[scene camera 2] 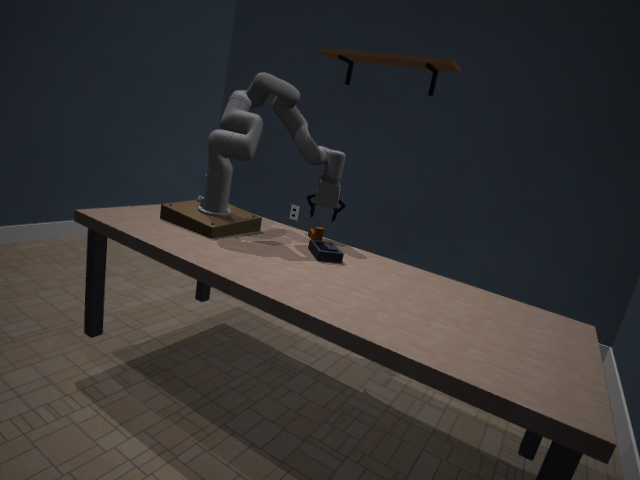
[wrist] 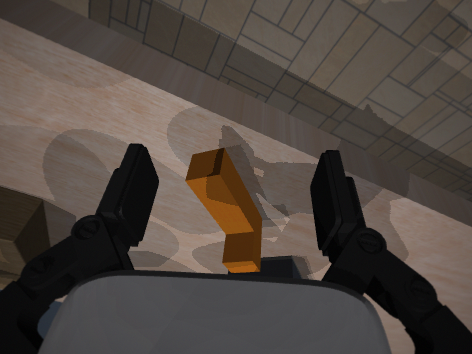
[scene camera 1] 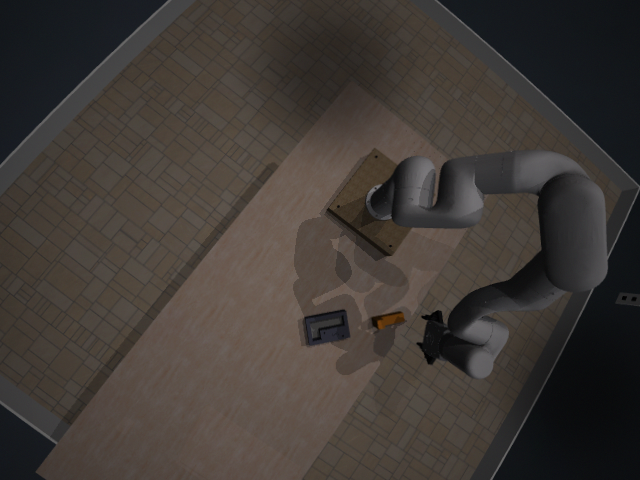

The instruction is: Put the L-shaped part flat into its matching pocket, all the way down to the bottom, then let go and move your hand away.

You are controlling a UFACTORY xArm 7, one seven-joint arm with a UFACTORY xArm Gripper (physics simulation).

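Frame: origin at the arm's base, x ahead, y left, z up, level; centimetres.
Where they show: gripper, fingertip midpoint: (scene camera 2: 322,219) (wrist: 233,165) (scene camera 1: 422,330); arm's base at its link origin: (scene camera 2: 214,211) (scene camera 1: 382,202).
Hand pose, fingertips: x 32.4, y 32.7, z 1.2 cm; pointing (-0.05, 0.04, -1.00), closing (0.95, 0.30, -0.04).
Note:
Things, the pixels of their centre, and the offset from my fingertips. Level surfaces: height alone.
- orange L-shaped part at the middle of its body: (wrist: 228,216) (scene camera 1: 389,320) (scene camera 2: 315,232) dx +2.3, dy -10.6, dz -3.8 cm
- dark pocket block at the middle of its body: (wrist: 272,289) (scene camera 1: 327,327) (scene camera 2: 325,251) dx +14.4, dy -29.0, dz -5.0 cm
- wooden table at its surface level: dz -6.8 cm
The orange L-shaped part (scene camera 1: 390,320) (scene camera 2: 318,233) (wrist: 227,205) rests on the table near its edge, apart from the pocket block, and looks tipped on its edge rather than flat. The dark pocket block (scene camera 1: 308,330) (scene camera 2: 328,256) (wrist: 281,267) has an empty L-shaped pocket; it is mostly hidden behind the gripper body in the wrist view. My gripper (scene camera 1: 421,330) (scene camera 2: 323,217) (wrist: 233,165) is wide open and empty, above the table. In the wrist view the part shows between the spread fingers, but lies below them, untouched.
The wooden table (scene camera 1: 222,330) (scene camera 2: 439,320) ends just beyond the part, with tiled floor past the edge. The arm's wooden base plate (scene camera 1: 356,217) (scene camera 2: 235,227) stands on the table. A wall shelf (scene camera 2: 387,57) is high on the back wall.

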